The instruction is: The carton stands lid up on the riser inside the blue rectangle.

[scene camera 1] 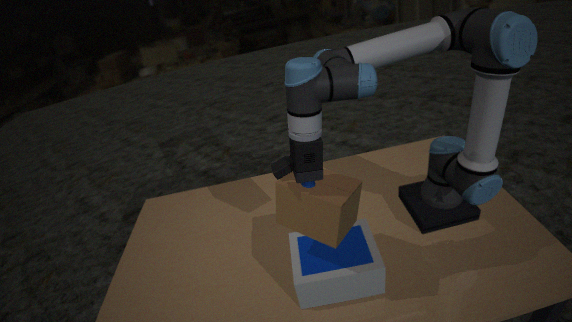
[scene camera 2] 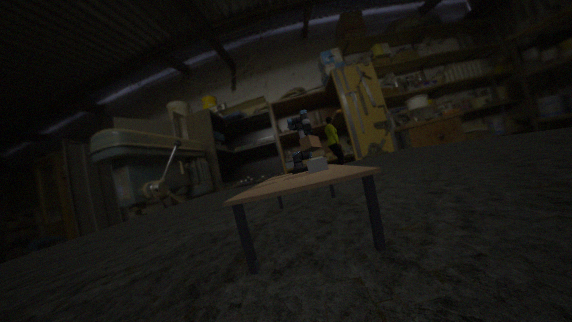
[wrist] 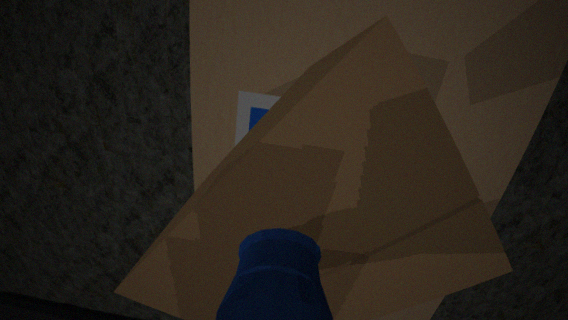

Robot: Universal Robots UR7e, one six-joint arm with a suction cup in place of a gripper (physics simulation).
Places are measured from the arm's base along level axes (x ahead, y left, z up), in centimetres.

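Pixels of known places: end effector, tool point: [scene camera 1: 306, 188] [wrist: 281, 226]; arm's base, origin of the base link: [scene camera 1: 441, 194] [scene camera 2: 299, 168].
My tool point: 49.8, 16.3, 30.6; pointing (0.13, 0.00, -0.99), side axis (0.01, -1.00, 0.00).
Observation:
For each thing: its top centre in the pictures, then the offset to it from my tool point, as dx, dy, dz. Level surfaces: height alone.
- brown carton, middle of its top: [scene camera 1: 313, 176] [scene camera 2: 308, 135] -2.3, -0.4, +2.7
- light grey riser, middle of its top: [wrist: 283, 164] [scene camera 1: 333, 249] [scene camera 2: 315, 159] -4.2, +0.9, -23.4
- blue rectangle, middle of its top: [wrist: 283, 164] [scene camera 1: 333, 249] -4.2, +0.9, -23.4
- table, its level: dz -35.4
The brown carton [scene camera 1: 310, 210] [scene camera 2: 310, 142] [wrist: 320, 175] hangs in the air above the riser, with a gap below it in the scene camera 2 view. Its seamed lid faces up, and it is turned at an angle to the riser. My suction cup [scene camera 1: 308, 184] [wrist: 280, 240] touches the carton's top off its middle and holds it. The light grey riser [scene camera 1: 345, 287] [scene camera 2: 318, 165] [wrist: 243, 110] stands on the table. The blue rectangle [scene camera 1: 357, 250] [wrist: 257, 117] on the riser's top is partly hidden by the carton in the scene camera 1 and wrist views.
The robot's black base plate [scene camera 1: 425, 220] is on the table [scene camera 1: 200, 270] [scene camera 2: 300, 185], behind and right of the riser in the scene camera 1 view. A figure in a yellow top [scene camera 2: 331, 134] is beyond the table. Shelves and workshop machinery stand in the background.

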